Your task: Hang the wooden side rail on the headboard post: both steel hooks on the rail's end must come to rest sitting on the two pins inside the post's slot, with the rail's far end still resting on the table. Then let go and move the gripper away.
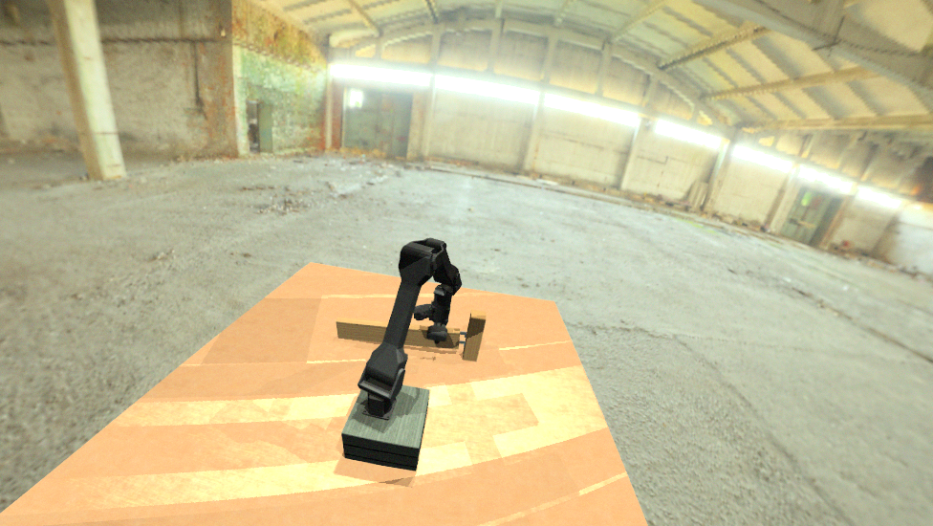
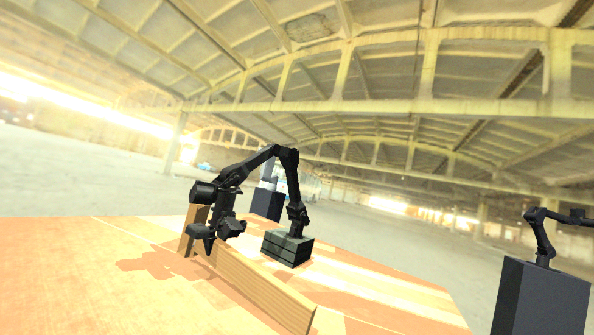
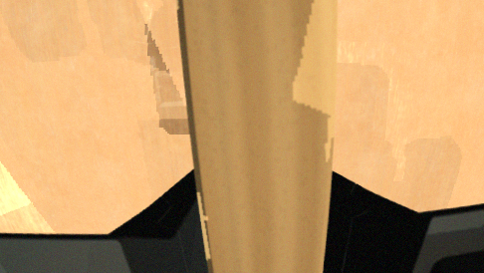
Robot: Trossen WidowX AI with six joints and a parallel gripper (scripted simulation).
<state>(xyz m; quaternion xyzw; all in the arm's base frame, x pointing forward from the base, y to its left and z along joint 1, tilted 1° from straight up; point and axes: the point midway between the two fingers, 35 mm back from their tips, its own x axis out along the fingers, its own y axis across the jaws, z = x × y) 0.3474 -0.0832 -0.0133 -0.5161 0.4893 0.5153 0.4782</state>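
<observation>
Right now my gripper tip is 10 mm short of the upright headboard post, 120 mm to the left of it and 40 mm below it.
</observation>
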